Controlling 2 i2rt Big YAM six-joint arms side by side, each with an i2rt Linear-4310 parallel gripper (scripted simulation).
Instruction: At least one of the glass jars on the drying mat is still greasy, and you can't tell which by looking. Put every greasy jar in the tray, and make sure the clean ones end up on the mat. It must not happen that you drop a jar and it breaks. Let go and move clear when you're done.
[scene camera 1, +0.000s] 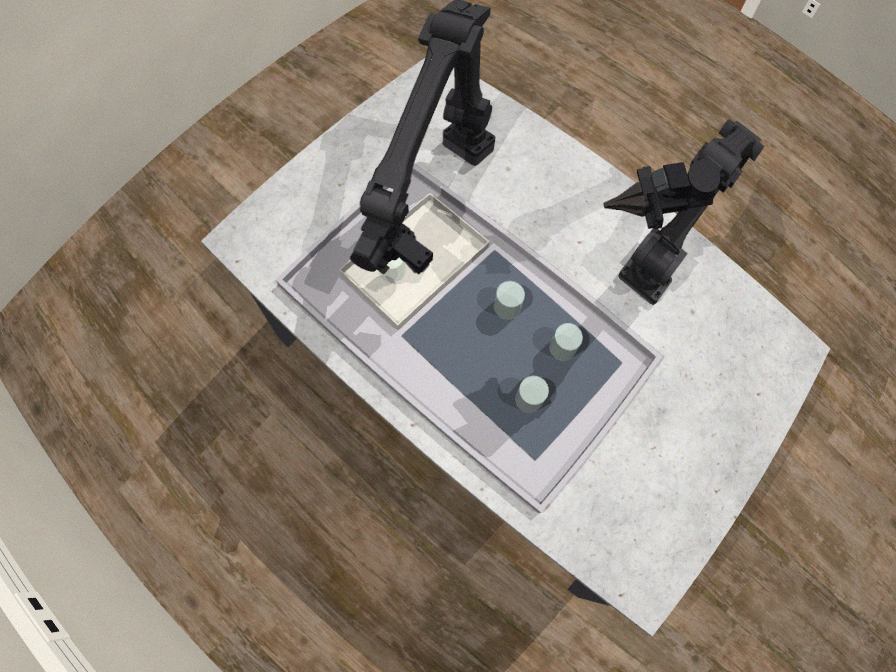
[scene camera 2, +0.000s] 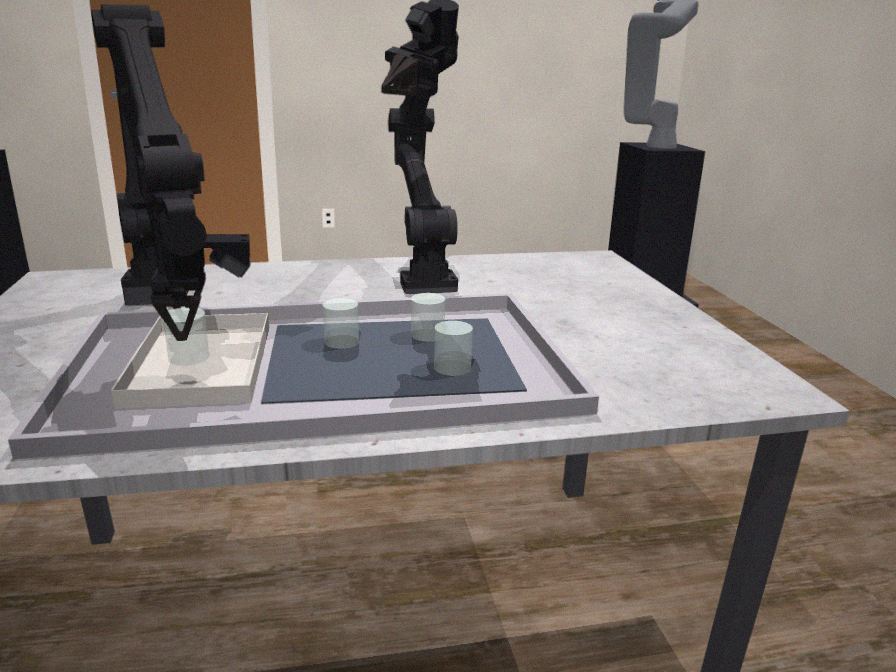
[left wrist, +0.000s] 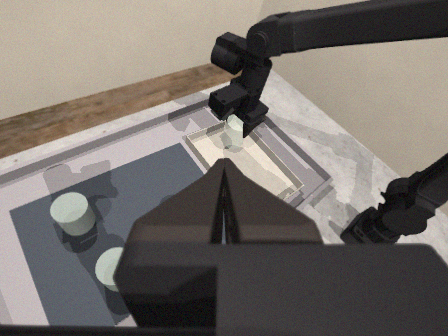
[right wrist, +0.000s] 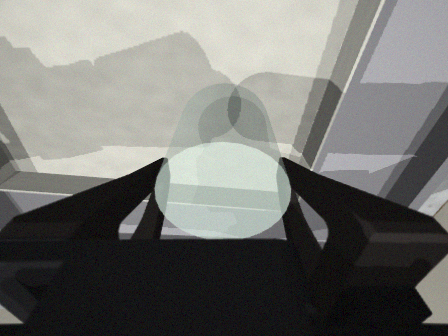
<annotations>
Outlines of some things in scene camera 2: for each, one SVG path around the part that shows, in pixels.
My left gripper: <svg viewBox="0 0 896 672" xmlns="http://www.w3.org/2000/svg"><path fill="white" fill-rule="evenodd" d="M385 51L385 61L391 63L390 70L381 85L381 92L383 94L419 96L428 99L438 92L438 74L443 66L439 68L437 59L394 46Z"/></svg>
My right gripper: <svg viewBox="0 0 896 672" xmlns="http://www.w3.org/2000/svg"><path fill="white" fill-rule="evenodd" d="M155 238L158 270L156 269L151 280L152 291L165 292L152 292L151 302L177 341L186 341L201 301L206 273L204 275L203 271L202 278L176 278L173 253L166 248L160 238ZM166 307L173 307L173 309L185 307L190 309L183 331L179 331ZM197 290L194 292L194 295L186 296L185 291Z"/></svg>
A cream tray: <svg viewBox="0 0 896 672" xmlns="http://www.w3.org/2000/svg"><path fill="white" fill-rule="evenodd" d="M268 313L205 315L210 356L205 362L192 366L176 366L168 361L163 319L159 317L111 390L114 408L252 403L269 331Z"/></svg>
</annotations>
